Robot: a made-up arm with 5 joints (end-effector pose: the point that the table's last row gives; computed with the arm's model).
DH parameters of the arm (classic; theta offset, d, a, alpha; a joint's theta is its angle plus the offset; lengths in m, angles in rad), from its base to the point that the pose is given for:
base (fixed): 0 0 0 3.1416
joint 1: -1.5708 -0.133 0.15 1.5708
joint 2: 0 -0.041 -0.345 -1.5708
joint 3: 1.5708 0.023 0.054 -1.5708
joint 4: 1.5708 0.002 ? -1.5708
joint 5: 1.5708 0.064 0 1.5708
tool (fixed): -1.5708 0.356 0 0
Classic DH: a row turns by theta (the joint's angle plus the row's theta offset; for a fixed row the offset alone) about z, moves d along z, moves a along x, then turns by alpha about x.
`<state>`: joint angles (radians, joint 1 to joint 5).
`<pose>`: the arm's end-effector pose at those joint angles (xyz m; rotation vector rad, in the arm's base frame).
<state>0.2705 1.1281 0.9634 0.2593 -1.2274</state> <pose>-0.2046 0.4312 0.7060 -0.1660 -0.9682 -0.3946</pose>
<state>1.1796 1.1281 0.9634 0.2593 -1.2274</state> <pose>0.2145 0.4264 0.7060 -0.6118 -0.8491 -1.2243</pose>
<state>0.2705 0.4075 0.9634 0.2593 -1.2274</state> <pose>-0.3196 0.0163 0.7027 0.5097 -0.9673 -0.7327</pose>
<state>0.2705 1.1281 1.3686 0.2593 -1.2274</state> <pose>-0.1916 0.4925 0.5741 -0.2767 -1.3268 -0.5479</pose>
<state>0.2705 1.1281 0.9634 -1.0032 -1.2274</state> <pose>0.0206 0.0295 1.0675 0.5157 -0.5498 -1.4510</pose>
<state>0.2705 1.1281 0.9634 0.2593 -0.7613</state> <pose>-0.1117 0.5661 0.6907 -0.5882 -0.8637 -0.6167</pose>
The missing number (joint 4, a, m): 0.372
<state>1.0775 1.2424 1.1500 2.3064 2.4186</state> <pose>0.0628 -0.2636 0.3403 0.9383 0.7283 0.4965</pose>
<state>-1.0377 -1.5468 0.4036 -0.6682 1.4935</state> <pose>0.3663 0.2607 0.0219 -0.0531 0.5075 1.6560</pose>
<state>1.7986 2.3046 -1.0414 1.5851 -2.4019</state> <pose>0.3671 -0.3135 0.5739 1.8561 0.2996 -0.8239</pose>
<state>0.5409 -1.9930 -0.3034 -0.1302 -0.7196</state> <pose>0.0580 -0.2568 -0.6216 2.4903 -0.7974 0.2581</pose>
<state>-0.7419 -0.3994 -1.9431 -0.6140 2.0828</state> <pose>-0.0502 -0.3719 0.1586 -0.8702 -2.6489 1.4058</pose>
